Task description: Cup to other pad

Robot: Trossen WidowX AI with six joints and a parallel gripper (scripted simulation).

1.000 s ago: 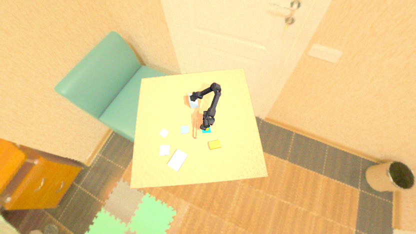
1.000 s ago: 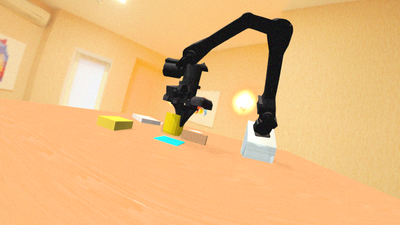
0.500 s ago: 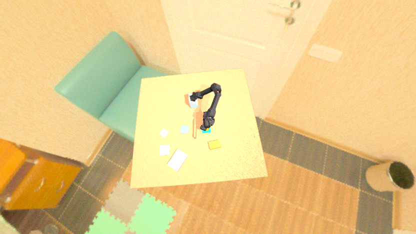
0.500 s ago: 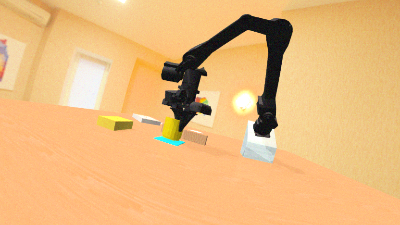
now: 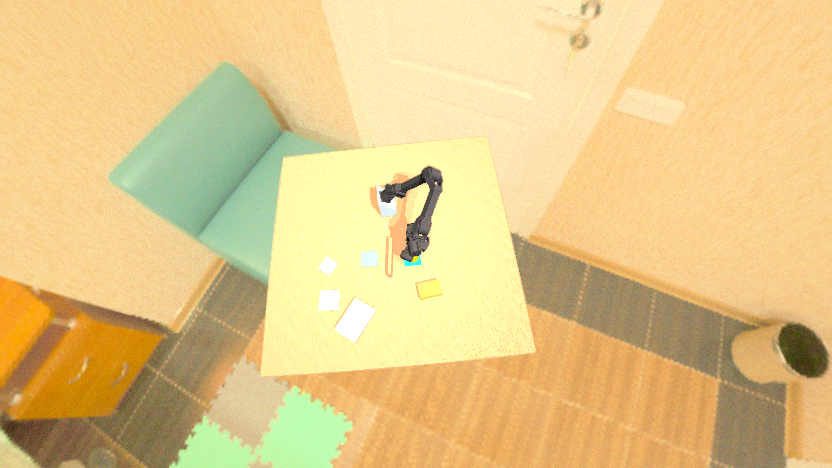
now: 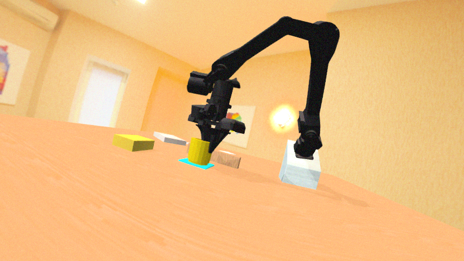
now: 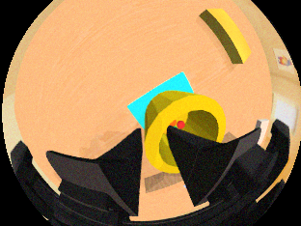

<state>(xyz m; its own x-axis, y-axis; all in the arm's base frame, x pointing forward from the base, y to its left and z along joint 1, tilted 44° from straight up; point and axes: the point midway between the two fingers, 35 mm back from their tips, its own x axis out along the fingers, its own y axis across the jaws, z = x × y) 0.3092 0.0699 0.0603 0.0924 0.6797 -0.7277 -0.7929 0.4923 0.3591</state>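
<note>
Right now the yellow cup is 2 cm ahead of my gripper tip, 1 cm to the right of it and 1 cm below it. The rest, counted from my gripper tip: wooden bar 13 cm to the right, 3 cm below; red marble 2 cm ahead, 3 cm to the right, 3 cm below; cyan pad 2 cm ahead, 2 cm to the right, 5 cm below.
</note>
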